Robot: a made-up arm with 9 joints.
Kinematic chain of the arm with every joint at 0, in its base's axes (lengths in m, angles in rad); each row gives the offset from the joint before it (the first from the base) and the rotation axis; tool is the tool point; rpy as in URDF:
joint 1: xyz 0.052 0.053 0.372 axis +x
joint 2: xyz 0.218 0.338 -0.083 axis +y
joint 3: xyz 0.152 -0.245 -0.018 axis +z
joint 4: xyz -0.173 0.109 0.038 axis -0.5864 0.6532 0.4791
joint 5: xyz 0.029 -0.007 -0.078 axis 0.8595 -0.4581 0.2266
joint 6: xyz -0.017 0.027 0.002 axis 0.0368 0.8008 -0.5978
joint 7: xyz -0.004 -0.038 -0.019 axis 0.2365 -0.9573 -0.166
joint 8: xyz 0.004 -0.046 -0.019 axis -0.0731 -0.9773 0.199
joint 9: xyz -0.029 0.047 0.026 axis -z
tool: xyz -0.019 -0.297 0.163 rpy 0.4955 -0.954 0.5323
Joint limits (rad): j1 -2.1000..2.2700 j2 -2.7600..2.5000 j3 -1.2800..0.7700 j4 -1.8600..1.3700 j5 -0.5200..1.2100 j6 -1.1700..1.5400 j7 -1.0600..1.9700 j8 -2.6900..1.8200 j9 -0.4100..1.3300
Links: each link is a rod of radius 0.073 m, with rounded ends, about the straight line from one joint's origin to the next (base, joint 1, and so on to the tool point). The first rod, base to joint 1, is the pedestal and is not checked.
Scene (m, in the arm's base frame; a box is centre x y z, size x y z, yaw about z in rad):
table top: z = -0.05
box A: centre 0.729 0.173 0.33 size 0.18 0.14 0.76 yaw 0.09
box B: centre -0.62 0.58 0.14 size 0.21 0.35 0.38 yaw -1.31
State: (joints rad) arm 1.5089 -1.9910 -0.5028 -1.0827 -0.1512 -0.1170 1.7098 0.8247 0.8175
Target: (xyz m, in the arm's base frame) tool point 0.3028 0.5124 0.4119
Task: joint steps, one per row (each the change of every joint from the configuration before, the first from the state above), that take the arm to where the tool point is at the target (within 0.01 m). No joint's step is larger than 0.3 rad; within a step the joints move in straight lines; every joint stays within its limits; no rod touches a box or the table.
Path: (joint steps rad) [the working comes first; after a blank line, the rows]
Joints at the target: 1.2742 -1.2110 -0.2514 -0.3582 -0.5200 0.2600 1.1388 0.5064 0.2311
Straight joint move there: touches box A.

1: 0.1087 -0.1099 -0.0519 0.1564 -0.0098 0.1669 -0.0198 -0.2940 -0.0754
2: 0.1088 -0.1098 -0.0518 0.1564 -0.0098 0.1669 -0.0198 -0.2941 -0.0754
3: 0.1087 -0.1099 -0.0519 0.1564 -0.0098 0.1669 -0.0198 -0.2940 -0.0754
4: 0.1087 -0.1098 -0.0519 0.1564 -0.0098 0.1669 -0.0198 -0.2941 -0.0754
5: 0.1087 -0.1099 -0.0519 0.1564 -0.0099 0.1668 -0.0198 -0.2940 -0.0753
6: 0.1088 -0.1098 -0.0518 0.1564 -0.0098 0.1669 -0.0198 -0.2940 -0.0754
7: 0.1087 -0.1099 -0.0519 0.1564 -0.0098 0.1669 -0.0198 -0.2941 -0.0754
8: -0.1660 0.2582 0.1024 -0.0617 -0.0500 -0.1318 -0.0721 0.2900 -0.0098
9: -0.1659 0.2581 0.1024 -0.0618 -0.0500 -0.1319 -0.0721 0.2900 -0.0098
10: -0.1660 0.2582 0.1024 -0.0617 -0.0500 -0.1319 -0.0720 0.2900 -0.0097
11: -0.1659 0.2582 0.1024 -0.0617 -0.0501 -0.1319 -0.0721 0.2900 -0.0098
12: -0.1660 0.2582 0.1024 -0.0617 -0.0500 -0.1318 -0.0721 0.2900 -0.0098
13: -0.1660 0.2581 0.1025 -0.0617 -0.0500 -0.1319 -0.0720 0.2900 -0.0098

